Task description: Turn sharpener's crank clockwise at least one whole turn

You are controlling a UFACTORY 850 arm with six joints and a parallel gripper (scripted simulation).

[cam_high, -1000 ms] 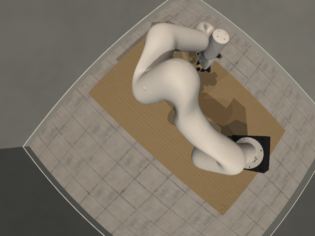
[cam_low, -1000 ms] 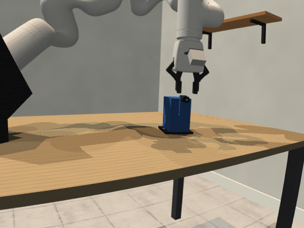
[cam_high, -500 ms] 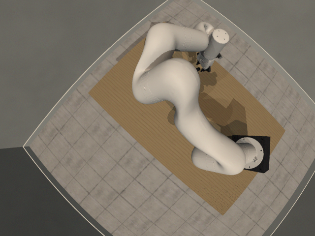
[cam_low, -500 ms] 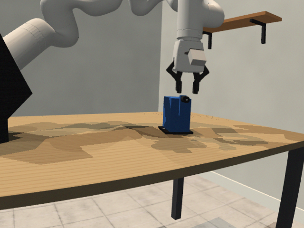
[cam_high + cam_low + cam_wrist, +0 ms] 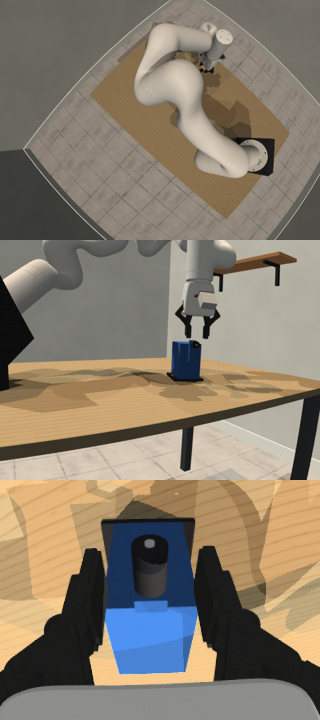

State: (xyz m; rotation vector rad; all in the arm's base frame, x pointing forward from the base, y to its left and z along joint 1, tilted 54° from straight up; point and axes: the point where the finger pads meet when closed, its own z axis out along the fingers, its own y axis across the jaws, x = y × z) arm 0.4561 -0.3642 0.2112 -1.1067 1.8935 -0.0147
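Right now my hand is 20 mm to the right of the black crank knob and 40 mm above it.
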